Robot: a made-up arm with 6 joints.
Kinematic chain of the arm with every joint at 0, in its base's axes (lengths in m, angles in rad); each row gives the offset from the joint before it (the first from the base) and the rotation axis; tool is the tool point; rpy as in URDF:
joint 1: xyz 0 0 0.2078 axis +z
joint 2: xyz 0 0 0 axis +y
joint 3: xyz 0.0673 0 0.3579 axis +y
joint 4: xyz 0.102 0 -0.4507 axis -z
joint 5: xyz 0 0 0 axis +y
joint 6: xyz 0.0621 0 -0.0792 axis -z
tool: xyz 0 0 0 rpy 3.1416 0 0
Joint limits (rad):
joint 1: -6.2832..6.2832
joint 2: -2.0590..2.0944
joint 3: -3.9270..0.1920
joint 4: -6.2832..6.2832
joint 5: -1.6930..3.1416
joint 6: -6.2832..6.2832
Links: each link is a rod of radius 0.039 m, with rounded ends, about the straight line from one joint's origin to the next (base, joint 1, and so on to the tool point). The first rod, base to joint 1, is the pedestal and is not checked.
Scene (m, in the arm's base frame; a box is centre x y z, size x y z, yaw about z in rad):
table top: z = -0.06
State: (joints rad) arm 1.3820 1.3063 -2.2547 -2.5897 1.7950 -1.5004
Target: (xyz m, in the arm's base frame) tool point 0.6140 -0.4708 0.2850
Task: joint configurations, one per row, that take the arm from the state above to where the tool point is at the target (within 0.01 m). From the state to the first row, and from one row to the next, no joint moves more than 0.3 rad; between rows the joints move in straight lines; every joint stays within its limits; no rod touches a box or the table.
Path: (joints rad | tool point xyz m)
1: 1.1055 1.2330 -2.1827 -2.5427 1.8520 -1.5004 | 0.4335 0.7462 0.1243
2: 0.8289 1.1597 -2.1108 -2.4958 1.9090 -1.5004 | 0.6177 0.5890 0.1536
3: 0.5524 1.0864 -2.0388 -2.4488 1.9660 -1.5004 | 0.7472 0.3878 0.1820
4: 0.2759 1.0131 -1.9668 -2.4018 2.0230 -1.5004 | 0.8121 0.1610 0.2095
5: -0.0007 0.9398 -1.8948 -2.3549 2.0800 -1.5004 | 0.8088 -0.0710 0.2358
6: -0.2772 0.8665 -1.8229 -2.3079 2.1370 -1.5004 | 0.7398 -0.2876 0.2611
7: -0.5538 0.7931 -1.7509 -2.2609 2.1940 -1.5004 | 0.6140 -0.4708 0.2850

